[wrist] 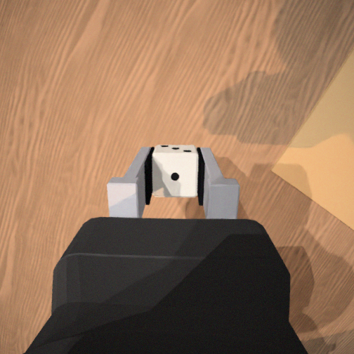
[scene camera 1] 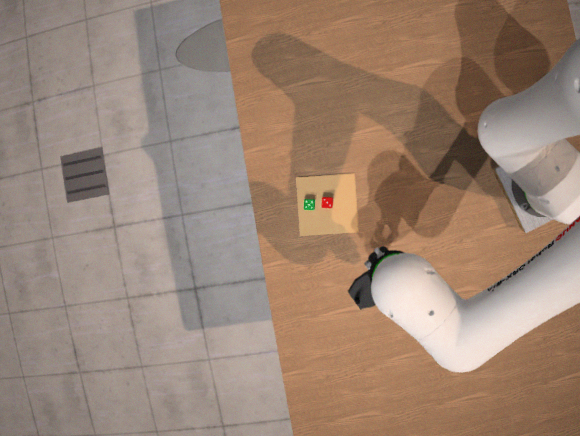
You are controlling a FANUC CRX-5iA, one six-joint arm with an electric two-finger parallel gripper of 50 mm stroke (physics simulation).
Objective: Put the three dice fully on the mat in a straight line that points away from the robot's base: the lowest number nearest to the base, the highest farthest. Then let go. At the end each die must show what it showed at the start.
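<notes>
The white die [wrist: 175,172] is held between the fingers, with one pip on its upper face and a row of pips on a side face. My gripper [scene camera 1: 376,256] [wrist: 175,164] is shut on it, over the wooden table beside the near right corner of the yellow mat [scene camera 1: 345,225] [wrist: 320,170]. In the scene view the white die cannot be made out. The green die [scene camera 1: 309,204] shows five and the red die [scene camera 1: 327,202] appears to show three. Both sit apart on the mat, the red one nearer to the robot's base.
The wooden table [scene camera 1: 340,380] [wrist: 75,100] ends at its left edge, beyond which lies the tiled floor [scene camera 1: 125,375]. The robot's base plate [scene camera 1: 525,222] is at the right. Arm shadows fall across the table and mat.
</notes>
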